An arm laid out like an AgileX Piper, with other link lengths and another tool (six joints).
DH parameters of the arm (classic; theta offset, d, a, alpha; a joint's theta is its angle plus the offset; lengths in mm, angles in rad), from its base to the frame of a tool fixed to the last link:
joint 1: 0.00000 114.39 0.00 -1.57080
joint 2: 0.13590 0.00 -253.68 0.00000
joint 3: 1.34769 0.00 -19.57 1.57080
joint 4: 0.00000 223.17 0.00 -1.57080
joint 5: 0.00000 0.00 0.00 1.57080
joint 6: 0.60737 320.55 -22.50 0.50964
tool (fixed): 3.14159 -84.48 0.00 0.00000
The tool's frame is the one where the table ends.
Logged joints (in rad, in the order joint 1, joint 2, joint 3, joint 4, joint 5, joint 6), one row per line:
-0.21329 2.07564 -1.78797 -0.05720 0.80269 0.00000
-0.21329 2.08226 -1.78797 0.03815 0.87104 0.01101
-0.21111 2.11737 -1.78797 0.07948 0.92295 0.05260
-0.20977 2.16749 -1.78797 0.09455 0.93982 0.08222
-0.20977 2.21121 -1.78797 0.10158 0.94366 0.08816
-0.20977 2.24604 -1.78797 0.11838 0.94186 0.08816
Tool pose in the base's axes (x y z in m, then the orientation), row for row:
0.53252 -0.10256 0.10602 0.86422 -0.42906 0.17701 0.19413
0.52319 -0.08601 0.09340 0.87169 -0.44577 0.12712 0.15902
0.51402 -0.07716 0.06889 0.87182 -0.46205 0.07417 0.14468
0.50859 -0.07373 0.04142 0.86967 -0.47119 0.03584 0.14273
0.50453 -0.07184 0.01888 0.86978 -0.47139 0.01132 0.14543
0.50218 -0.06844 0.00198 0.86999 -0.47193 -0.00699 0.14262
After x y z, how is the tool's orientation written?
As a quaternion, x y z w.
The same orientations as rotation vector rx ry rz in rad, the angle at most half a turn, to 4 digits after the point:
2.4235 -1.2032 0.4964
2.4918 -1.2743 0.3634
2.5122 -1.3314 0.2137
2.5087 -1.3592 0.1034
2.5052 -1.3578 0.0326
2.5098 -1.3615 -0.0202

